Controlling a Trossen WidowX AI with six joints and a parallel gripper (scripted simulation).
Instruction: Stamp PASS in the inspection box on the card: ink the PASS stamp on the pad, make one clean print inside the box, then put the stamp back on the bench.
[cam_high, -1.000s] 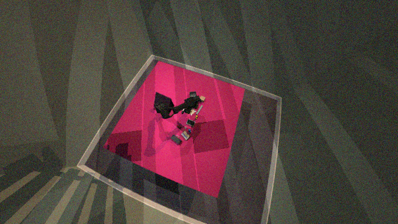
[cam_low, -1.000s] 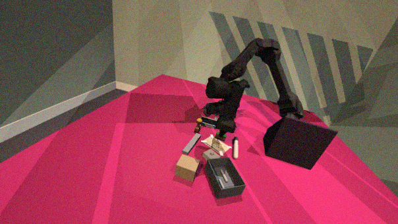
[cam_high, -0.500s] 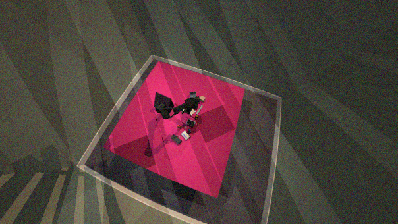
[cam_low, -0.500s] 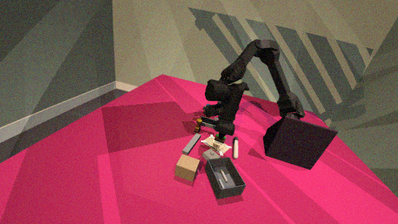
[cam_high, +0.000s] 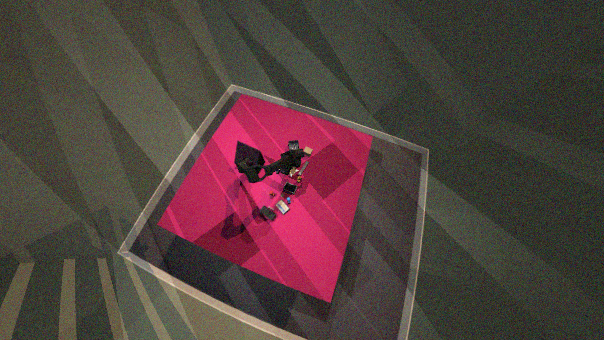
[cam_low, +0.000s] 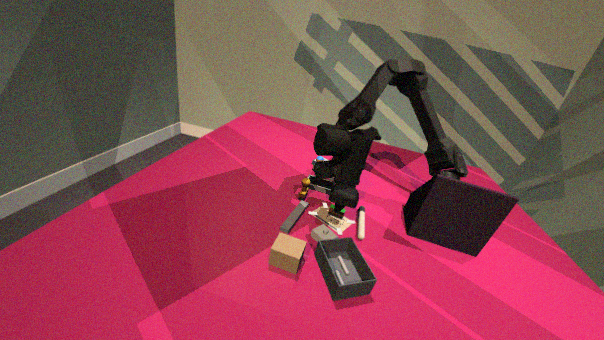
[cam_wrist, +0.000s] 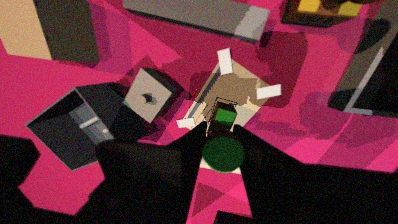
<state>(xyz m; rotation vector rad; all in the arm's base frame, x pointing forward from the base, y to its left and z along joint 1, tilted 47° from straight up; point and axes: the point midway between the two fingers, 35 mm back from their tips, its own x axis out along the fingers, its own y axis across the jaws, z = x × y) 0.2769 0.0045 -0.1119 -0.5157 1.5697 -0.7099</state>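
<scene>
The white card is 1 cm ahead of my gripper tip and 4 cm below it. From my gripper tip the other things lie so: grey block (2 cm ahead, 8 cm to the left, 2 cm below); then white cylinder (8 cm behind, 3 cm to the right, 3 cm below); then green-topped stamp (right at my gripper tip).
</scene>
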